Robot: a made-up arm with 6 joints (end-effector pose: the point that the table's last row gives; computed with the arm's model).
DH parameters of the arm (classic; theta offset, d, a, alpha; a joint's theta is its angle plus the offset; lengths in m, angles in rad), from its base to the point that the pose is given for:
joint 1: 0 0.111 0 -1.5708
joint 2: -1.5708 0 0.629 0
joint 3: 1.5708 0.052 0 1.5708
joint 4: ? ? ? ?
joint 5: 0 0 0 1.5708
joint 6: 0 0.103 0 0
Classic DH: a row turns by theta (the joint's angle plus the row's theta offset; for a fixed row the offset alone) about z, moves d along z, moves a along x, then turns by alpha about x.
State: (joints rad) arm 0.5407 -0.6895 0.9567 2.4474 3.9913 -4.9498
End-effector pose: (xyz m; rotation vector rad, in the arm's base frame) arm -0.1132 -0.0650 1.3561 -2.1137 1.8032 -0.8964
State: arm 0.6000 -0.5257 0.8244 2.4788 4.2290 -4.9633
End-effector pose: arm -0.0013 -0.0059 1.4215 -2.0615 1.5322 -1.0709
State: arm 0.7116 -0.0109 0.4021 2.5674 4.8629 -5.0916
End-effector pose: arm 0.3131 0.2656 1.5278 -1.8227 0.8197 -1.4173
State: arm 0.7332 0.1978 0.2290 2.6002 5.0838 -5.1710
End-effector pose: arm 0.4255 0.3867 1.5215 -1.7082 0.5898 -1.5262
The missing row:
joint 4: 0 0.872 0 -1.5708
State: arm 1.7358 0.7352 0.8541 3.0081 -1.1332 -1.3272
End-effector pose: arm -0.2584 1.3110 0.4681 0.0721 3.0242 0.6707
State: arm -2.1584 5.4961 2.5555 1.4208 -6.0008 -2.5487
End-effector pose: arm -0.2134 -0.4654 0.3602 0.9279 2.1794 -1.8657
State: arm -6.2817 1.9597 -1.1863 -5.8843 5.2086 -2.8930
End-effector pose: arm 1.1657 0.0186 0.5898 0.4529 0.3799 -2.5917
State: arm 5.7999 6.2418 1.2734 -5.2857 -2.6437 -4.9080
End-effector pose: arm 0.6267 -0.3168 1.0243 -0.4253 -1.5702 0.2998
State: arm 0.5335 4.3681 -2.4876 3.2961 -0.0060 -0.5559
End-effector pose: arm 0.2631 0.2159 -0.3990 -2.2149 -1.1189 -1.7961
